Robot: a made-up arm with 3 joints. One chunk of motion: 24 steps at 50 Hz.
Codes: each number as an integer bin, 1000 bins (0 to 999) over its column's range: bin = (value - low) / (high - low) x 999, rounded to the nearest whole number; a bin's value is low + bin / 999 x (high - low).
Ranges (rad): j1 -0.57..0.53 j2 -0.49..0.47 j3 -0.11..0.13
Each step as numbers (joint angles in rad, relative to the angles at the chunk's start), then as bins.
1 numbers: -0.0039 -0.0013 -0.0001
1 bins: 514 509 457
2 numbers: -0.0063 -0.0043 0.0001
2 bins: 512 505 458
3 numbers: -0.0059 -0.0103 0.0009
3 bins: 512 499 462
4 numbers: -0.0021 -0.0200 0.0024
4 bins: 516 489 468
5 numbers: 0.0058 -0.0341 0.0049
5 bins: 523 474 478
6 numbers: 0.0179 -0.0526 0.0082
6 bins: 534 455 492
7 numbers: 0.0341 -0.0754 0.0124
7 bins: 549 431 509
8 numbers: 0.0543 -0.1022 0.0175
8 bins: 567 404 531
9 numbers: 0.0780 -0.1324 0.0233
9 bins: 589 372 555
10 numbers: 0.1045 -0.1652 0.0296
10 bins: 613 338 581
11 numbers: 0.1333 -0.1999 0.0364
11 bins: 639 302 609
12 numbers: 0.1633 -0.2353 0.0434
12 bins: 666 265 639
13 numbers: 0.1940 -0.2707 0.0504
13 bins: 694 228 668
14 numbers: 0.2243 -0.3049 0.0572
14 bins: 721 193 696
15 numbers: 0.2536 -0.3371 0.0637
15 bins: 748 159 723
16 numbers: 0.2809 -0.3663 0.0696
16 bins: 773 129 748
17 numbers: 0.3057 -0.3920 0.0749
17 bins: 795 102 770
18 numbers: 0.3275 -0.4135 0.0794
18 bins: 815 80 788
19 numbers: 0.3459 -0.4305 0.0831
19 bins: 832 62 804
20 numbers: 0.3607 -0.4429 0.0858
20 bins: 845 49 815
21 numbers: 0.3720 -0.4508 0.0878
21 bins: 856 41 823
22 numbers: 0.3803 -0.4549 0.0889
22 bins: 863 37 828
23 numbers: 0.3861 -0.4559 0.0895
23 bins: 868 35 830
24 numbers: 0.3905 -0.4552 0.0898
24 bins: 872 36 832
